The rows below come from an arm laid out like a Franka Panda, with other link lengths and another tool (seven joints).
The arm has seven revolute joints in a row. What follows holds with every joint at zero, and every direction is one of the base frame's. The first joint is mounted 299.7 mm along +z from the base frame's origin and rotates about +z. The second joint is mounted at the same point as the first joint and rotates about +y. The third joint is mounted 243.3 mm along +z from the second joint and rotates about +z. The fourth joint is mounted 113.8 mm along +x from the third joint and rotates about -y. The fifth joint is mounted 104 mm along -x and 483.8 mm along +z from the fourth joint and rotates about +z. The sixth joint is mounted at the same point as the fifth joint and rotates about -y. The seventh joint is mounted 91.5 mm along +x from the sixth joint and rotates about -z. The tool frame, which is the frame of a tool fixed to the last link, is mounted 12 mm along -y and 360 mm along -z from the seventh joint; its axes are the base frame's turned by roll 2.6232, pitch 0 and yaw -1.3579 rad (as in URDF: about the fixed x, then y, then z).
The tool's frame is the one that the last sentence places.
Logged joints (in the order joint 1, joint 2, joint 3, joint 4, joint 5, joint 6, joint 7), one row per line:
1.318, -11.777, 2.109, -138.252, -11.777, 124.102, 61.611
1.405, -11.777, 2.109, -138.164, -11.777, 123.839, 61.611
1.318, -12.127, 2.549, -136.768, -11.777, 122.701, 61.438
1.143, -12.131, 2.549, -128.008, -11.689, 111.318, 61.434
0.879, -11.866, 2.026, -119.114, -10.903, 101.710, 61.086
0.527, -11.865, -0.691, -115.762, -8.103, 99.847, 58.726
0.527, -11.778, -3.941, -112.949, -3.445, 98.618, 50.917
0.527, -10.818, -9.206, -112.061, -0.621, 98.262, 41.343
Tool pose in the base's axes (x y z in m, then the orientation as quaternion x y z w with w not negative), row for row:
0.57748, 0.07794, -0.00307, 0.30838, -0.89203, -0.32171, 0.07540
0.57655, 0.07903, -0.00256, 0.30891, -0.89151, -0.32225, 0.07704
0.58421, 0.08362, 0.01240, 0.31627, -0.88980, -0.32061, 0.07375
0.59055, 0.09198, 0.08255, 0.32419, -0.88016, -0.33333, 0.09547
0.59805, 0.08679, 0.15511, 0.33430, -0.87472, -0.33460, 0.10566
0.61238, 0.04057, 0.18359, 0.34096, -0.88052, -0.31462, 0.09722
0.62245, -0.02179, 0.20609, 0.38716, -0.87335, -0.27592, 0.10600
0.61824, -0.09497, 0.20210, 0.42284, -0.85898, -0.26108, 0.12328
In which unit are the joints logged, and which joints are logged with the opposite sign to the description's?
The joints are logged in degrees. Opposite sign: joint 5.
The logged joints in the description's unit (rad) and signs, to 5 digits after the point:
0.02300, -0.20555, 0.03681, -2.41295, 0.20555, 2.16599, 1.07531
0.02452, -0.20555, 0.03681, -2.41142, 0.20555, 2.16140, 1.07531
0.02300, -0.21166, 0.04449, -2.38705, 0.20555, 2.14154, 1.07230
0.01995, -0.21173, 0.04449, -2.23416, 0.20401, 1.94287, 1.07223
0.01534, -0.20710, 0.03536, -2.07893, 0.19029, 1.77517, 1.06615
0.00920, -0.20708, -0.01206, -2.02043, 0.14142, 1.74266, 1.02496
0.00920, -0.20556, -0.06878, -1.97133, 0.06013, 1.72121, 0.88867
0.00920, -0.18881, -0.16068, -1.95583, 0.01084, 1.71500, 0.72157

